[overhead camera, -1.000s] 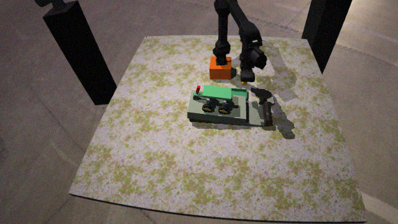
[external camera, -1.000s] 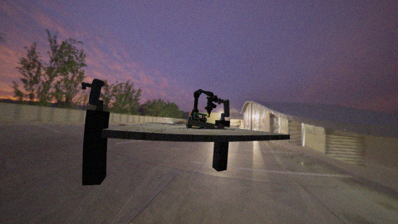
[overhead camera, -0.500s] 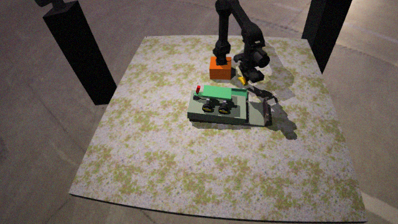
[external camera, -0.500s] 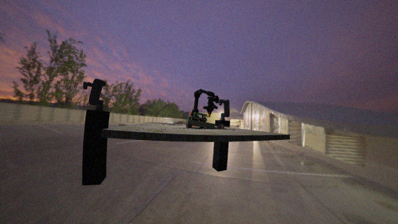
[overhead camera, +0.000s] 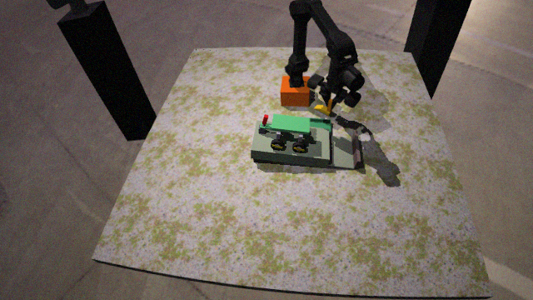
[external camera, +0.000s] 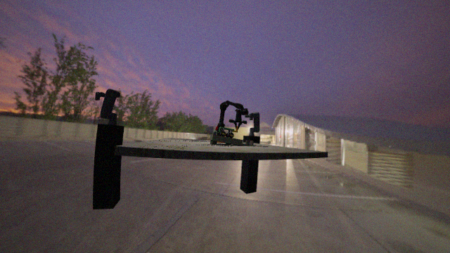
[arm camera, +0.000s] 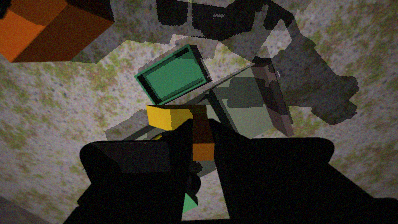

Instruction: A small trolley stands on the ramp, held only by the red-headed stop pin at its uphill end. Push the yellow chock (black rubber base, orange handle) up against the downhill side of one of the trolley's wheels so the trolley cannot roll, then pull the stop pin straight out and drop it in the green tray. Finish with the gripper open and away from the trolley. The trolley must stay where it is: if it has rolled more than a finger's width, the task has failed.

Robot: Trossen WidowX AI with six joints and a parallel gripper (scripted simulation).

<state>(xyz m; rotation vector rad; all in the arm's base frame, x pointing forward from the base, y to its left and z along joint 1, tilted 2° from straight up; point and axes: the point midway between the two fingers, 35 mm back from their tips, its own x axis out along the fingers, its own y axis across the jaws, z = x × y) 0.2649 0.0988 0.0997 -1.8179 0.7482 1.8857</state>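
Now: gripper tip 20 mm to the left of the yellow chock, 10 mm past it and 10 mm above it. The rest, counted from my gripper tip: green tray (160 mm below, 50 mm behind, 30 mm to the right); green trolley (160 mm to the right, 60 mm ahead, 50 mm below); raised lip (130 mm below, 100 mm ahead, 90 mm to the left).
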